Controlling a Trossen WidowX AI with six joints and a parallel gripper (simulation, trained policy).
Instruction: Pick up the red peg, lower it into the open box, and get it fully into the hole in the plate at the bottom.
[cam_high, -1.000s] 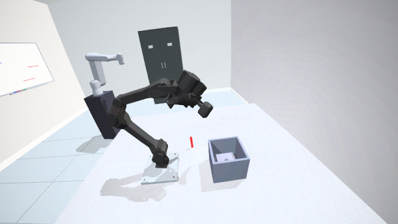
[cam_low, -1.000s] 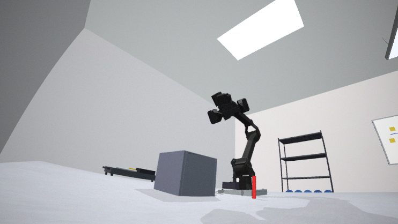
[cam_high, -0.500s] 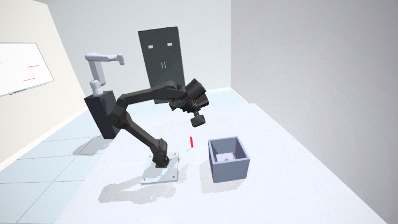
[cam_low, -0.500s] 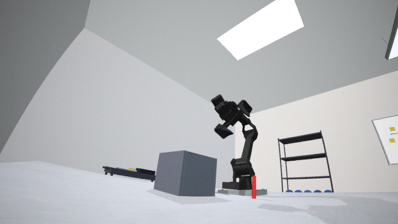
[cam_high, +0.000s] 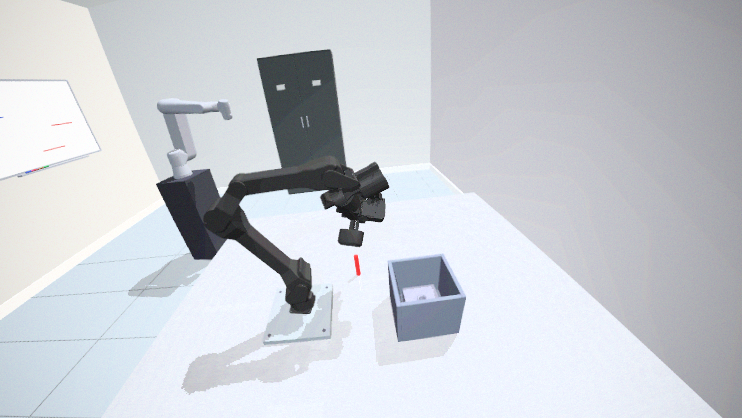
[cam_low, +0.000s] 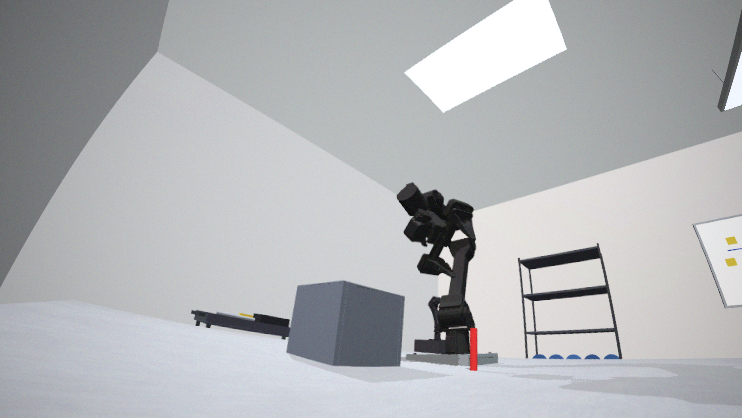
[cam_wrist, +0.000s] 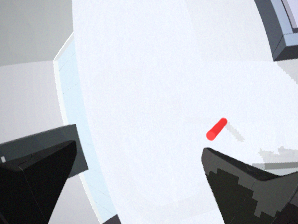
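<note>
My gripper tip is 30 mm past the red peg and 180 mm above it.
</note>
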